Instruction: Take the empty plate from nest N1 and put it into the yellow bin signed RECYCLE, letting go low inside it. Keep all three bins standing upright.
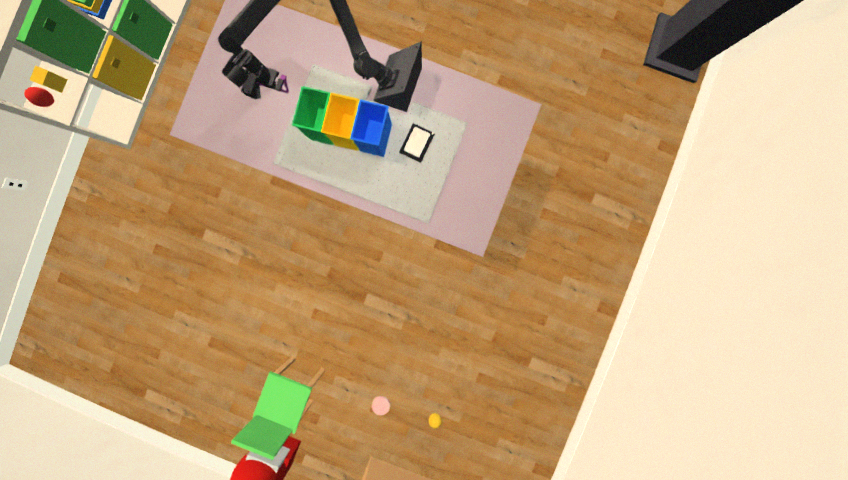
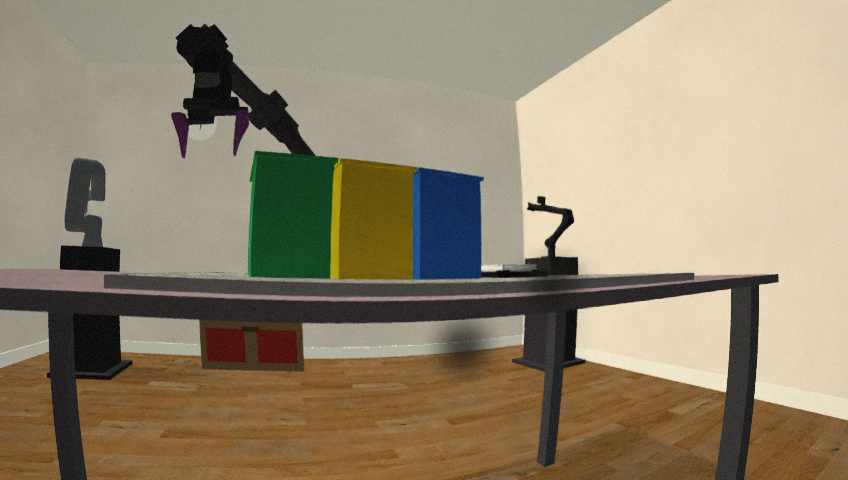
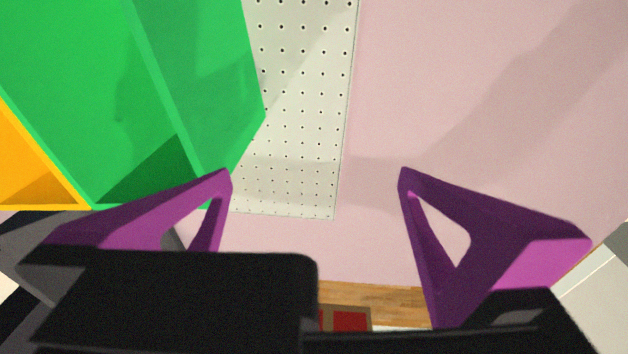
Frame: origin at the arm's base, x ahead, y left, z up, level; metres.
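Where they show: gripper, fingertip midpoint: (image 1: 278, 89) (image 2: 208, 156) (image 3: 314, 176); arm's base at its link origin: (image 1: 389, 80).
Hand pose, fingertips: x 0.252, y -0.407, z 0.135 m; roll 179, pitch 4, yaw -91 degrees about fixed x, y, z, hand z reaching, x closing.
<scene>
Each offset is from my fingertips to the top centre of the thing. "pt": to the spot under its first point. Level surfaces: height alone.
A white rectangular plate {0.028 m back, 0.618 m left, 0.178 m down} (image 1: 417, 142) (image 2: 509, 267) lies in a black nest {pt 0.047 m ahead, 0.614 m left, 0.193 m down} (image 1: 411, 156) beside the blue bin; no N1 label is readable. The yellow bin {0.021 m ahead, 0.283 m left, 0.025 m down} (image 1: 340, 115) (image 2: 374, 223) (image 3: 15, 165) stands upright between the green bin {0.031 m ahead, 0.150 m left, 0.025 m down} (image 1: 312, 110) (image 2: 291, 220) (image 3: 75, 90) and the blue bin {0.010 m ahead, 0.415 m left, 0.025 m down} (image 1: 370, 126) (image 2: 447, 226), which are also upright. The RECYCLE sign does not show. My gripper (image 1: 286, 83) (image 2: 209, 155) (image 3: 314, 176) is open and empty, its purple fingers wide apart, pointing down. It hangs high beside the green bin, on the side away from the plate.
The bins and nest stand on a pale perforated board {0.204 m down} (image 1: 392, 193) (image 3: 300, 100) on the pink table {0.218 m down} (image 1: 476, 196) (image 3: 450, 75). A dark block (image 1: 398, 77) stands at the arm's base, near the blue bin. Other arms stand on pedestals (image 2: 89, 259) (image 2: 562, 265) beyond the table.
</scene>
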